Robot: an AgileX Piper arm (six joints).
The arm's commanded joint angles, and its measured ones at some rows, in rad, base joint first. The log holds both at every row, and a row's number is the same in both.
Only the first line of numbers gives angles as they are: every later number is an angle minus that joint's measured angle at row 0.
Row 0, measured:
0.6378, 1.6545, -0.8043, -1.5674, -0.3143, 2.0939
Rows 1 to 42, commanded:
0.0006, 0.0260, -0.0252, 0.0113, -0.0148, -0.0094
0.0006, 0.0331, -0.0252, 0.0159, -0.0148, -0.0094
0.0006, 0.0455, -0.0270, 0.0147, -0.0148, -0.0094
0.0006, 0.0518, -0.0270, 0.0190, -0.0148, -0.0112
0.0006, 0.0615, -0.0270, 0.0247, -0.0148, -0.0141
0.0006, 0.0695, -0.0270, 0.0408, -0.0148, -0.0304
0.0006, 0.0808, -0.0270, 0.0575, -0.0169, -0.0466
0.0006, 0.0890, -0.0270, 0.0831, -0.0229, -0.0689
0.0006, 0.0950, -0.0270, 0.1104, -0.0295, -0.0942
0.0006, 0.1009, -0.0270, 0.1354, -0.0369, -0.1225
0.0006, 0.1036, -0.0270, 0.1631, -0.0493, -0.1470
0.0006, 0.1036, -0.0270, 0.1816, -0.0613, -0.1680
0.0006, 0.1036, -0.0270, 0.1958, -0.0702, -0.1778
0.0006, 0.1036, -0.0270, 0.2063, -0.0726, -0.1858
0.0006, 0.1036, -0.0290, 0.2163, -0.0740, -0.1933
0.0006, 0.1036, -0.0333, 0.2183, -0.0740, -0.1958
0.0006, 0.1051, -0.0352, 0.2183, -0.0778, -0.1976
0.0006, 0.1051, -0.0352, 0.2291, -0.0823, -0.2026
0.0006, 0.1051, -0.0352, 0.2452, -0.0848, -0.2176
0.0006, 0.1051, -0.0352, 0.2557, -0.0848, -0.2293
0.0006, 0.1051, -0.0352, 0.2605, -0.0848, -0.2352
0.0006, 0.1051, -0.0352, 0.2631, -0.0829, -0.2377
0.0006, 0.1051, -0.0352, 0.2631, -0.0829, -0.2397
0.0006, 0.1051, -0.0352, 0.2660, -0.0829, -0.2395
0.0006, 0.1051, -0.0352, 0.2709, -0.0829, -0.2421
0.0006, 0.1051, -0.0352, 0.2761, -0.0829, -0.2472
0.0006, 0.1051, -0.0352, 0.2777, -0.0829, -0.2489
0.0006, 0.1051, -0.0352, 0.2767, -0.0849, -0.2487
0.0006, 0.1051, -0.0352, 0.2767, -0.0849, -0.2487
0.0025, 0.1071, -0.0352, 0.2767, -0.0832, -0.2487
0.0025, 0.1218, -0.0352, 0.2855, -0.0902, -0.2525
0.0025, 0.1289, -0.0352, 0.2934, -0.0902, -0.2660
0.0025, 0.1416, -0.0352, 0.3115, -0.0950, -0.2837
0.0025, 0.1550, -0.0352, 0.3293, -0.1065, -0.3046
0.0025, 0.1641, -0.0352, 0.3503, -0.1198, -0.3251
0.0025, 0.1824, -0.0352, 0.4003, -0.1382, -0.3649
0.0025, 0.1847, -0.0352, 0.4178, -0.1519, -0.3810
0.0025, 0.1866, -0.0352, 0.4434, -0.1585, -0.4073
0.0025, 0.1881, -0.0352, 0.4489, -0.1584, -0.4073
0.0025, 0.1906, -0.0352, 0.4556, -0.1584, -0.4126
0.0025, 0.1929, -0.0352, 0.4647, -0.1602, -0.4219
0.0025, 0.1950, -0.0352, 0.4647, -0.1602, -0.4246
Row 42, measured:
0.0000, 0.1871, -0.0315, 0.4500, -0.1501, -0.3946
